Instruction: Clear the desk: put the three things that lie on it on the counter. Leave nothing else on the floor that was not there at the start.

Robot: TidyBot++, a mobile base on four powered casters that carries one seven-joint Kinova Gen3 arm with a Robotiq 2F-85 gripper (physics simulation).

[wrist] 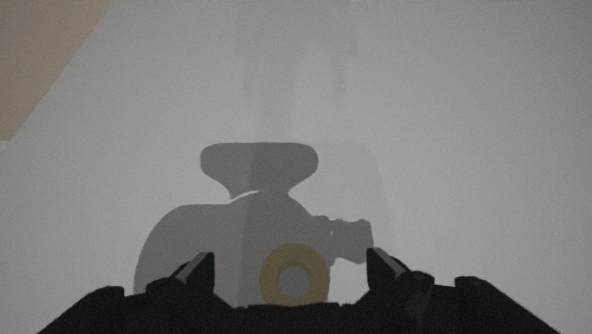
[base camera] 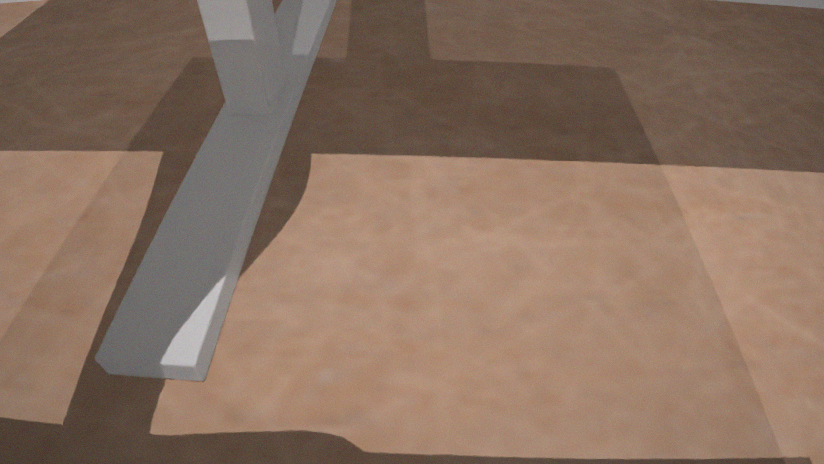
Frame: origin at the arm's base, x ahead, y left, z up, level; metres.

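Seen in the pictures: gripper, between the fingertips: (wrist: 291,266).
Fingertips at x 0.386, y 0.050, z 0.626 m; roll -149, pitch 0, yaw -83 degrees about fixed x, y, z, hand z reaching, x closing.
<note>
Offsets run from my fingertips to a thing's top centre. "spot": to the spot under its first point. Level surfaces: height alone.
A yellow ring @(dx +0.001, dy -0.002, dz -0.047 m) (wrist: 268,278) lies flat on the light grey desk top @(dz -0.072 m) (wrist: 450,125) in the wrist view, low and near the middle, in the arm's shadow. My gripper (wrist: 291,266) is open and empty above the desk. The ring shows between the two fingertips, a little below their line in the view; its lower edge meets the dark gripper body. How high the gripper is above the ring I cannot tell. The other things of the task and the counter do not show in either view.
In the base camera view a grey desk leg @(spot: dx +0.185, dy +0.147, dz -0.938 m) (base camera: 247,69) stands on a long flat foot (base camera: 190,230) at the left, on the brown floor @(dz -1.022 m) (base camera: 490,288). Floor also shows past the desk's edge at the top left of the wrist view.
</note>
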